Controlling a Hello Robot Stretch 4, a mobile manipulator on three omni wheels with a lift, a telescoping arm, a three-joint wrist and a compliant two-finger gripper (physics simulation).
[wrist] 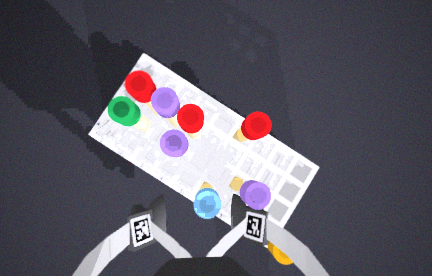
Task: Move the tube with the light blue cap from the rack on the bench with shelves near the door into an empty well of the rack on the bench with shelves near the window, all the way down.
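Frame: origin at the robot's base, x ahead, y left, z up, level; centimetres.
Where they show: hand at its tool point: [199,216].
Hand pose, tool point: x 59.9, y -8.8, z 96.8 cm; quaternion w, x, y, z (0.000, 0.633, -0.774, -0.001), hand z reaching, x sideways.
Things, the pixels of their centre, and the offset from my tool point. "pt": a spot on its surface instead.
- tube with the light blue cap, body centre: [206,193] dx +1.4, dy -1.0, dz -1.8 cm
- white rack at a spot on its surface: [308,170] pt dx +1.1, dy -11.2, dz -3.1 cm
- green cap at the middle of its body: [139,121] dx +9.0, dy +3.5, dz -1.8 cm
- orange cap at the middle of its body: [266,230] dx -3.1, dy -5.6, dz -1.8 cm
The tube with the light blue cap [207,203] stands in the white rack [308,170], at the rack's long edge nearest the gripper. Its cap and a short piece of its tan body show; how deep it sits is hidden. My gripper [198,212] is open, its fingers apart on either side of the light blue cap. The cap is nearer the right finger, and a wide gap separates it from the left finger. The right finger overlaps the rack's edge in the view. The frame does not tell which bench this is.
Other tubes stand in the rack: red caps [139,84] [190,118] [256,125], purple caps [165,102] [174,143] [255,195] and a green cap [123,110]. The lower right purple cap is close beside the right finger. An orange cap [281,253] is partly hidden behind that finger's arm.
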